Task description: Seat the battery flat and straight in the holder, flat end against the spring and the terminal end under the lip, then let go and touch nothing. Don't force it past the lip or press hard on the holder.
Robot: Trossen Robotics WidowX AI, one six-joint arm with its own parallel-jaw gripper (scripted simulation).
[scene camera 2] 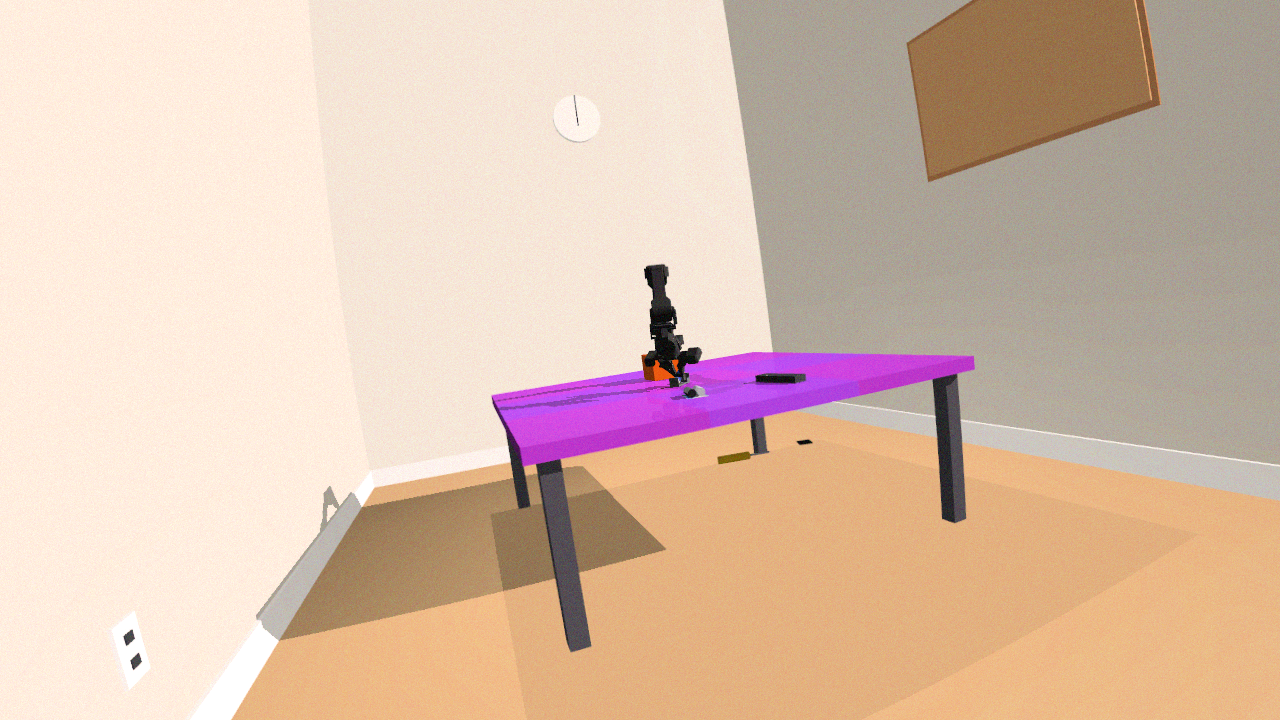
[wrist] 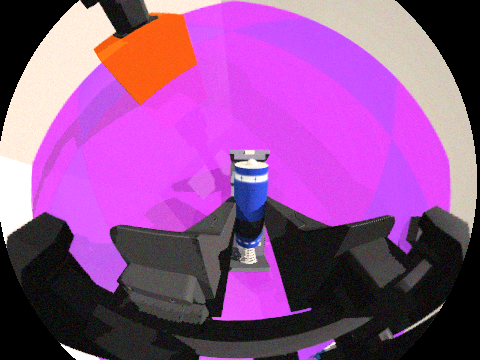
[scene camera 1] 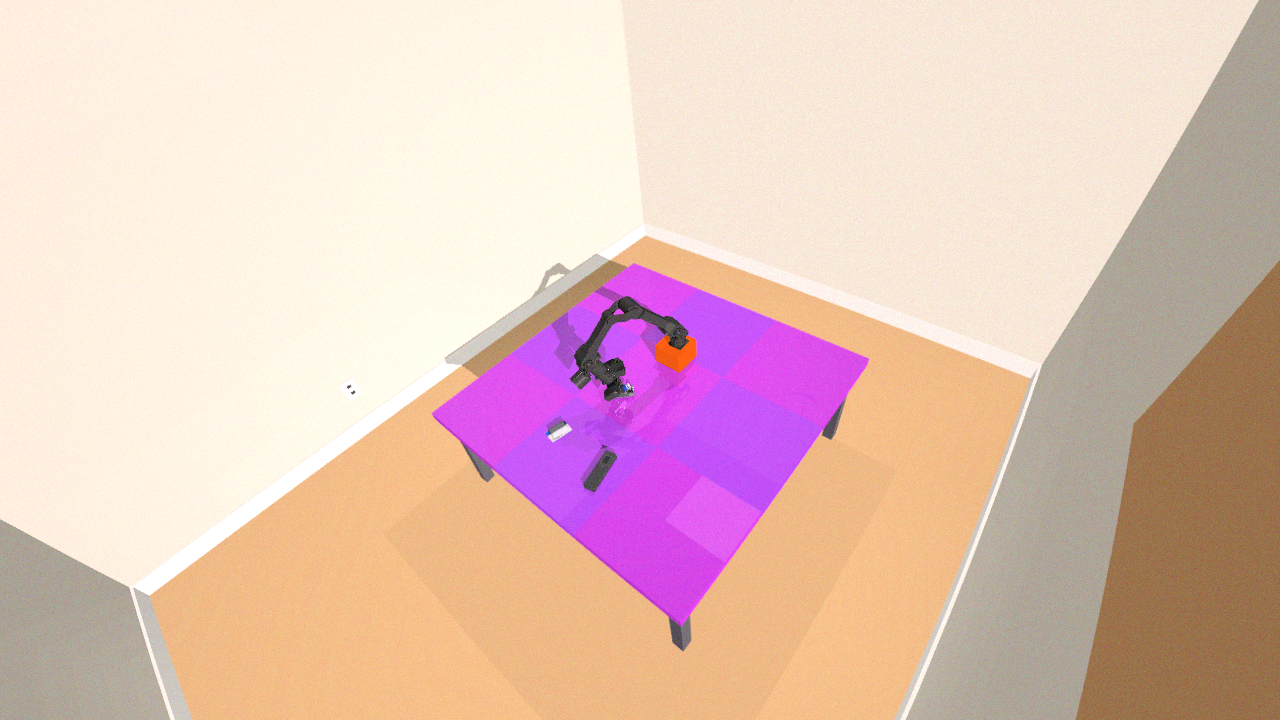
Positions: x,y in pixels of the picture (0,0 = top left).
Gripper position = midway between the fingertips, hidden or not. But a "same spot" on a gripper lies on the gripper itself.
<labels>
my gripper: scene camera 2 680,377; wrist; scene camera 1
same spot on my gripper: (wrist: 355,265) = (scene camera 1: 616,382)
</labels>
